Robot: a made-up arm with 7 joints.
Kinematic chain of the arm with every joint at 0, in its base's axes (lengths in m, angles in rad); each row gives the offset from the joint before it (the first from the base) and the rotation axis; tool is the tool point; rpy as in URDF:
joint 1: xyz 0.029 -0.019 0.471 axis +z
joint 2: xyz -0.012 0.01 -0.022 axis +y
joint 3: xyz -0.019 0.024 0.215 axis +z
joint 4: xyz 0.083 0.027 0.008 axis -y
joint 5: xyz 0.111 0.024 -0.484 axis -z
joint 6: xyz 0 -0.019 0.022 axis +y
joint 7: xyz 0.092 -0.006 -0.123 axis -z
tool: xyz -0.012 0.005 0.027 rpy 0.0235 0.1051 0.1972
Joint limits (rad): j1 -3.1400..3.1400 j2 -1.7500..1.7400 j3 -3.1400..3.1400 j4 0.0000..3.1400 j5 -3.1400..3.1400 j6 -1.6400..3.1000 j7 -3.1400..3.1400
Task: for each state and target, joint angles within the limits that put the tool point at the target. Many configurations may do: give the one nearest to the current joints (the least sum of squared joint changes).
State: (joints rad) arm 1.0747 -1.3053 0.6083 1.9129 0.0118 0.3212 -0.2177
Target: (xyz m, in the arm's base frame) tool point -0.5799 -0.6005 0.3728
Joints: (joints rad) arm 0.9949 -1.7500 0.8780 2.6609 -0.0829 0.0682 -0.2023
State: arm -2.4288 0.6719 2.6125 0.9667 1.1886 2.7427 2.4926
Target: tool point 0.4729 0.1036 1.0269
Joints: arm -2.3729 0.4438 2.5282 1.6606 1.5376 2.0456 2.4827
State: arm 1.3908 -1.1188 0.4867 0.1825 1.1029 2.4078 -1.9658
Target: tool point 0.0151 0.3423 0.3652
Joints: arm 0.8353 -0.9674 0.4574 0.1647 1.1452 2.0161 -2.0048
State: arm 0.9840 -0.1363 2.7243 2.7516 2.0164 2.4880 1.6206
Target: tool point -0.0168 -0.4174 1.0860
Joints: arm 1.2229 -0.2544 2.8100 2.7094 2.0112 2.3392 1.6383
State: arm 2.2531 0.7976 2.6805 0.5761 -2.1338 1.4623 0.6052
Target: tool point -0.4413 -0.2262 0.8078
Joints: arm 1.6212 1.2152 2.3303 0.7781 -2.0806 1.6857 0.5886
